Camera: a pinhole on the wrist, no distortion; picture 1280 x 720 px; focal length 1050.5 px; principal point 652.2 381.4 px. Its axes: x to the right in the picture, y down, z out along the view. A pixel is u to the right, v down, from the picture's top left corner.
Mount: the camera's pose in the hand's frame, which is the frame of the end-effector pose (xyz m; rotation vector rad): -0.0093 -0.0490 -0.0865 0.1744 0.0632 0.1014
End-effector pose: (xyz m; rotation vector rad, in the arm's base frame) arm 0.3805 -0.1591 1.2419 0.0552 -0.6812 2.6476
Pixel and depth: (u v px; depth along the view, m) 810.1 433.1 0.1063
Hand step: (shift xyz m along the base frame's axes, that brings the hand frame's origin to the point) 0.0100 0.0448 0.0451
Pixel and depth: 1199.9 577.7 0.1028
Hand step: -0.0298 0.0449 0.0390
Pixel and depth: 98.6 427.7 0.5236
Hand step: 0.2570 -0.1876 0.4255
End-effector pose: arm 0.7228 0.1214 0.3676 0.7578 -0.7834 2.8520
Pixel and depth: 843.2 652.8 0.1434
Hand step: 0.0130 -0.0012 0.0714
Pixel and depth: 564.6 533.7 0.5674
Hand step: 0.2501 -0.1828 0.3845
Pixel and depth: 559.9 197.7 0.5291
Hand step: 0.2416 -0.0069 0.4157
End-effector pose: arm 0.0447 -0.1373 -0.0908 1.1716 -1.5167 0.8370
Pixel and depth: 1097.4 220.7 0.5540
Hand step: 0.0586 -0.5256 0.1408
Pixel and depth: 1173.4 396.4 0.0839
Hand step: 0.0558 -0.0210 0.0352
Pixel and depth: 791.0 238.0 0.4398
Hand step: 0.0688 -0.3792 -0.0120
